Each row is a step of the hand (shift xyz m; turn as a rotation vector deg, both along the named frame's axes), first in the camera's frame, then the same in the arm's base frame.
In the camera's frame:
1: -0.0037 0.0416 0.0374 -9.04 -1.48 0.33
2: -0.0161 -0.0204 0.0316 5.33 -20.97 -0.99
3: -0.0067 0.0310 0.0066 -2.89 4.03 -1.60
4: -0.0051 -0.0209 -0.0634 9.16 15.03 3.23
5: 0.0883 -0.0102 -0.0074 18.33 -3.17 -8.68
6: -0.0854 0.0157 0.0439 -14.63 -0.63 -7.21
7: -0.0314 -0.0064 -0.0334 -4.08 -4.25 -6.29
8: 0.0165 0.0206 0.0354 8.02 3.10 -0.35
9: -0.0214 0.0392 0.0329 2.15 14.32 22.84
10: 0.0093 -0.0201 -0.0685 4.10 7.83 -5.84
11: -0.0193 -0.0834 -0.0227 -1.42 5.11 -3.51
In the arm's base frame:
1: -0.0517 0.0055 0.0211 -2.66 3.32 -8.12
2: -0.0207 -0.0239 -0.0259 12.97 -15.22 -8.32
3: -0.0229 0.0188 0.0131 -1.71 4.92 0.15
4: 0.0592 0.0275 -0.0150 -6.83 3.00 16.27
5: 0.0414 -0.0455 0.0646 14.82 -5.80 12.96
6: -0.0723 0.0255 -0.0599 1.02 11.15 -11.88
7: 0.0190 0.0315 -0.0281 5.71 3.12 -5.65
8: -0.0327 -0.0165 0.0247 1.52 -1.79 8.28
9: -0.0530 0.0154 0.0056 -24.56 -5.79 9.74
10: 0.0678 0.0240 -0.0029 2.22 6.42 8.13
11: 0.0526 -0.0293 -0.0650 -0.21 6.02 2.03

